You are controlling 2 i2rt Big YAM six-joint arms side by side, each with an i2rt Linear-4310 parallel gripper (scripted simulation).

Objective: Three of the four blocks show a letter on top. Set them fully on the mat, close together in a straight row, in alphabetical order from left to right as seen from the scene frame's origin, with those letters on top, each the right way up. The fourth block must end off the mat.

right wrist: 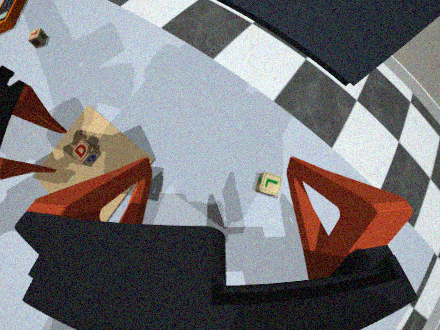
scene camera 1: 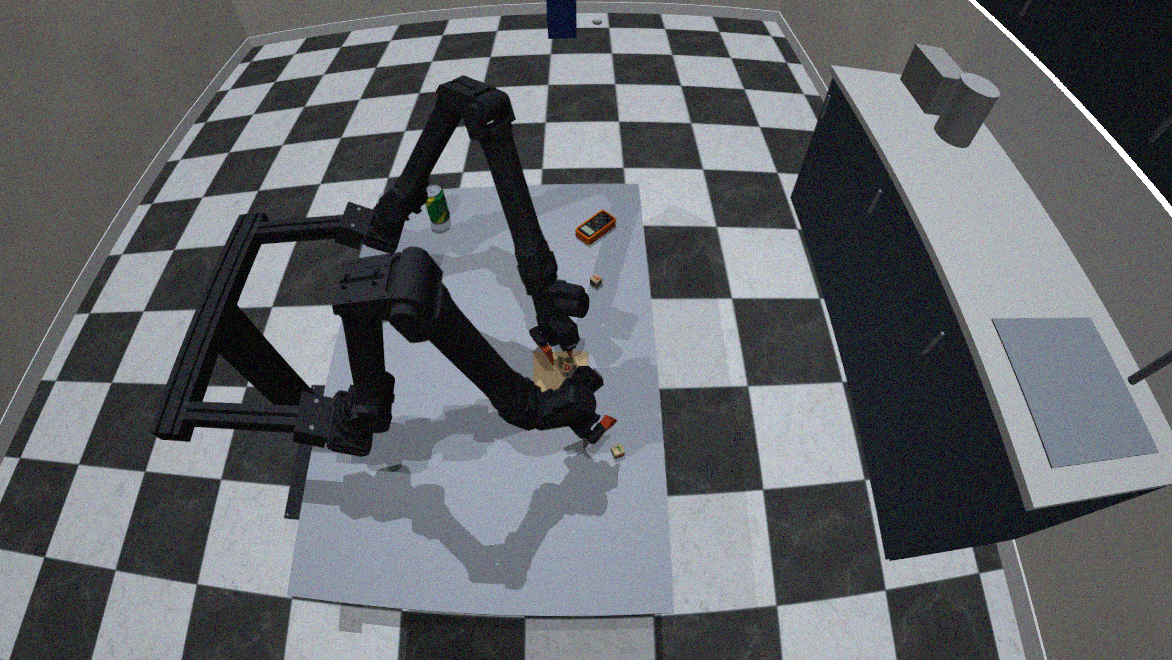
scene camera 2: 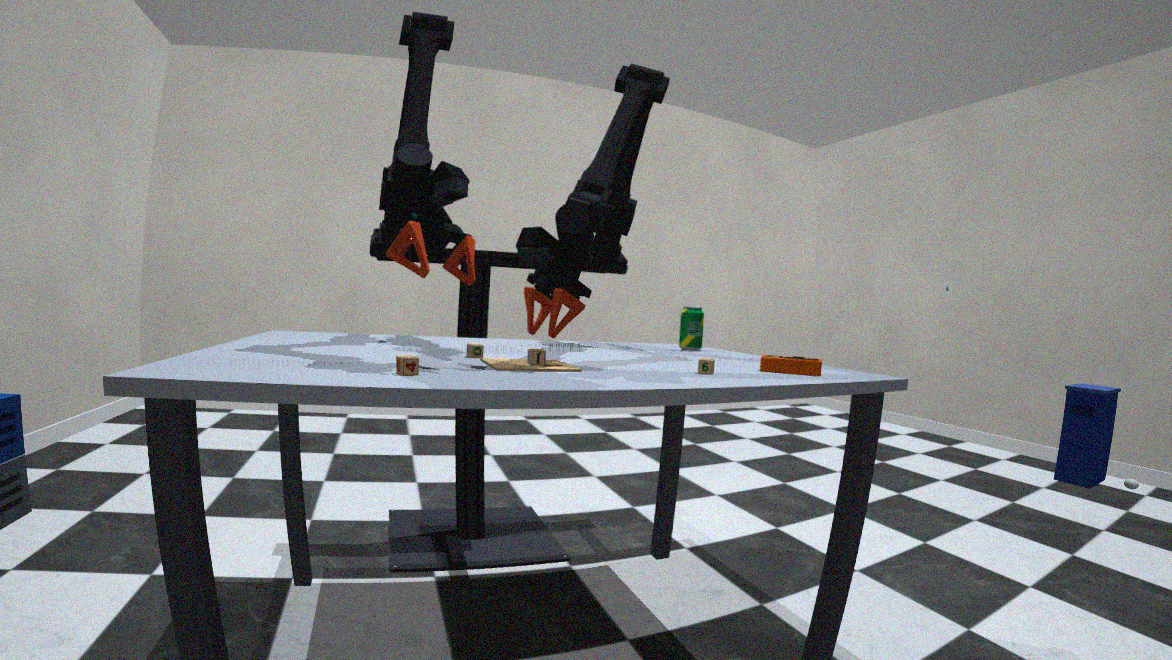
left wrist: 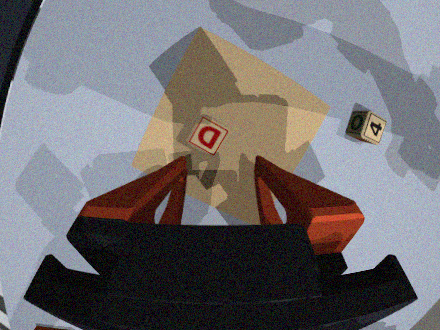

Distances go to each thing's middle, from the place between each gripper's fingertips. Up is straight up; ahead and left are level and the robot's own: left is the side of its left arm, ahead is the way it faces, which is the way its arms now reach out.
The tan mat (scene camera 1: pixel 545 375) lies 6 cm below my left hand (scene camera 2: pixel 540 335) and 2 cm to the right of it.
My right gripper (scene camera 2: pixel 450 279) is now 160 mm to the right of the tan mat, 140 mm above it and 80 mm past it.
